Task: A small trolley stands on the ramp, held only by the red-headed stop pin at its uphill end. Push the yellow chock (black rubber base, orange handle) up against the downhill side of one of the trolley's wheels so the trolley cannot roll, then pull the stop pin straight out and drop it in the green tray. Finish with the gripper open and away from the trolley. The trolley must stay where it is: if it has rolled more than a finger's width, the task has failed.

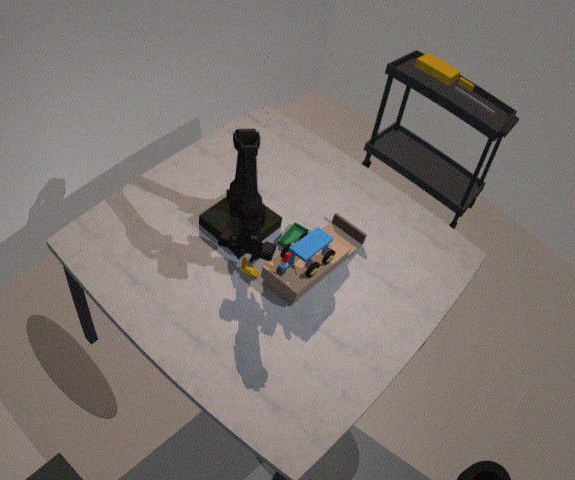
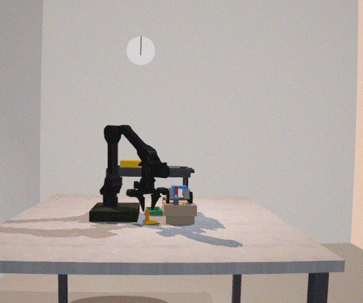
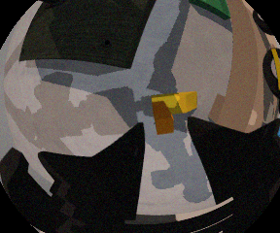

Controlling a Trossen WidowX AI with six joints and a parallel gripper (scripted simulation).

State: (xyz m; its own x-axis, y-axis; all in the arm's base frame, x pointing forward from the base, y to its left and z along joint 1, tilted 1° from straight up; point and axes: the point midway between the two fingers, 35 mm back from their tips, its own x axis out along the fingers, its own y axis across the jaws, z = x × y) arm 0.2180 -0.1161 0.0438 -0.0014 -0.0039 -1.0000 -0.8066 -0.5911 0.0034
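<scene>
The yellow chock lies 4 cm below my gripper tip, 2 cm ahead of it and 1 cm to the left of it. The rest, counted from my gripper tip: red-headed stop pin (12 cm ahead, 7 cm to the left, 7 cm above); ramp (19 cm to the left, 11 cm ahead, 1 cm below); blue-decked trolley (18 cm to the left, 11 cm ahead, 5 cm above).
</scene>
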